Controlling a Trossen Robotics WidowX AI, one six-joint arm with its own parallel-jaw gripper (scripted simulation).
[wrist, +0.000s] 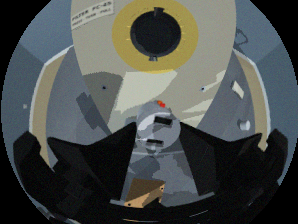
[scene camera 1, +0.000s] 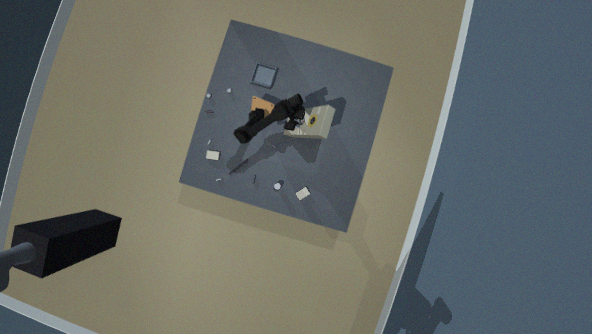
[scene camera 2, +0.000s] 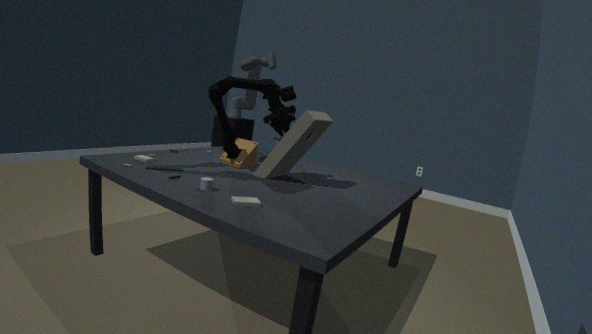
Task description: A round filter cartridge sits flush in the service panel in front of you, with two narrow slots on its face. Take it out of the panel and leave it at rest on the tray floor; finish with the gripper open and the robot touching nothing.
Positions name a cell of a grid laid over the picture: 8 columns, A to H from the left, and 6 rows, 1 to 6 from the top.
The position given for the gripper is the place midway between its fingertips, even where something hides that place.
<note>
In view: the gripper (wrist: E4), a round grey filter cartridge (wrist: E4) and a beige service panel (wrist: D2).
</note>
